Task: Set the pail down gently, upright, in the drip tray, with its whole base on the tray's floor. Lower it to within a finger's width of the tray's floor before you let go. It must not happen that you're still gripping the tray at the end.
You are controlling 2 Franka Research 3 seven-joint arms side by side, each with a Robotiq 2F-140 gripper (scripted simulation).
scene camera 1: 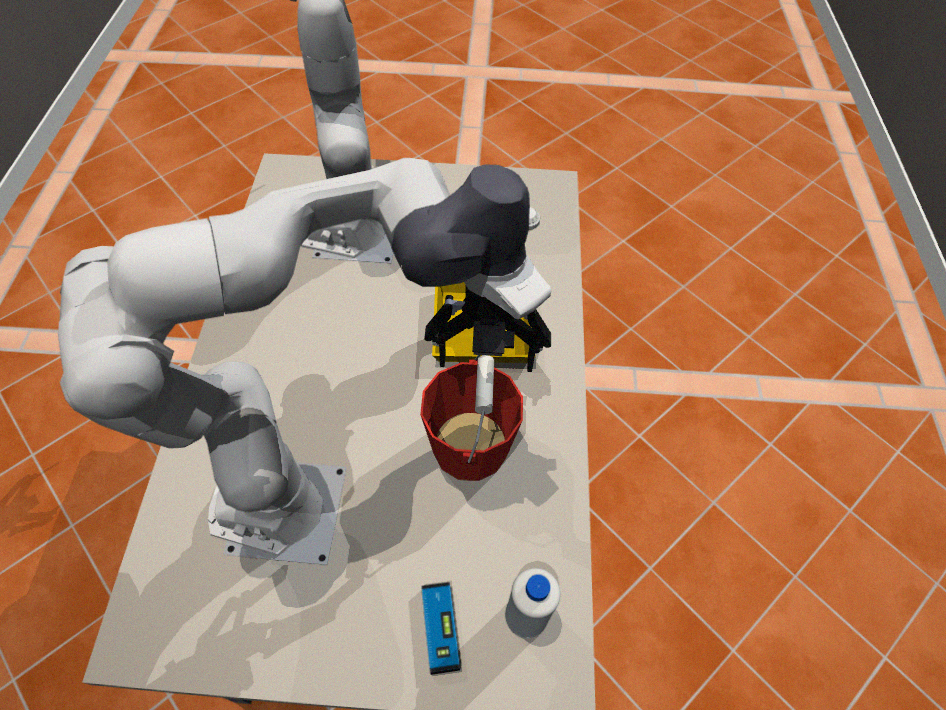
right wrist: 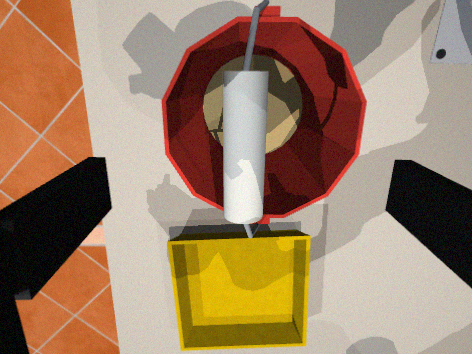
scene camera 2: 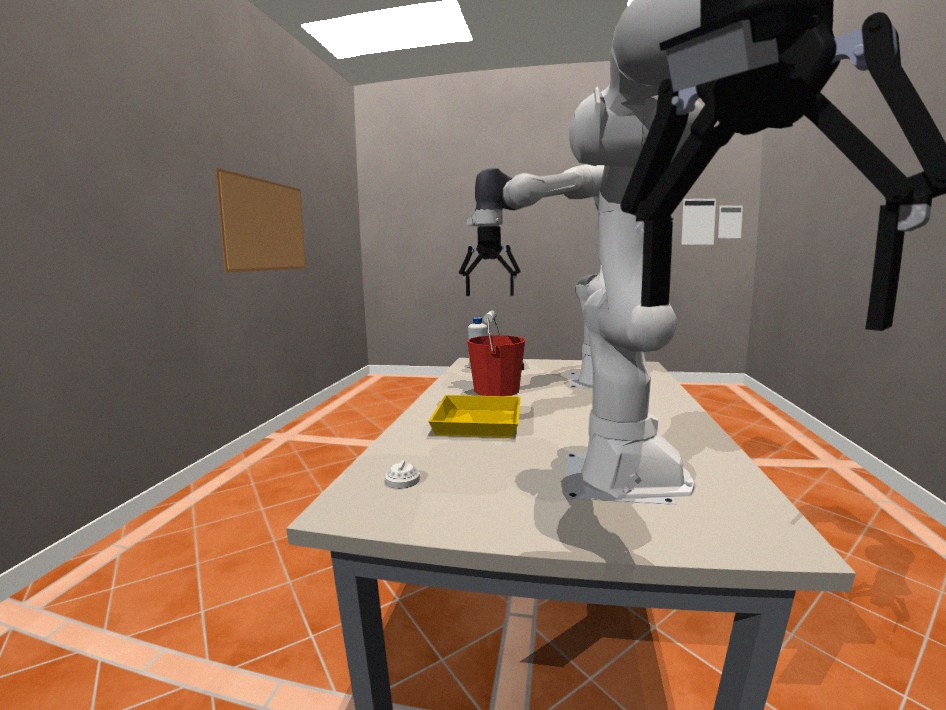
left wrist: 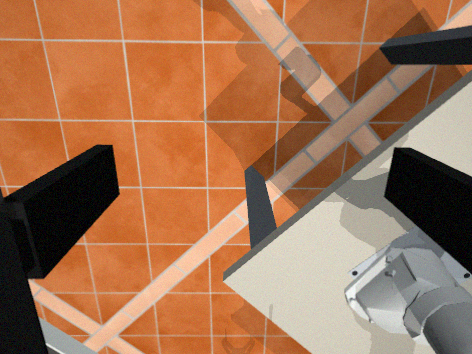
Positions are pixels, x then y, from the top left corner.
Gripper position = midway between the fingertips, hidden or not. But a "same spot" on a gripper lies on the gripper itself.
my left gripper: scene camera 2; left wrist; not seen in scene camera 1 (out of frame); not seen in the right wrist view (out of frame)
my right gripper: scene camera 1 486,362; right wrist 250,184; scene camera 2 489,295; not seen in the left wrist view (out of frame)
red pail: scene camera 1; right wrist 316,107; scene camera 2; not seen in the left wrist view (out of frame)
same spot on my left gripper: (left wrist: 53,212) = (scene camera 2: 898,230)
same spot on red pail: (scene camera 1: 448,413) = (scene camera 2: 510,386)
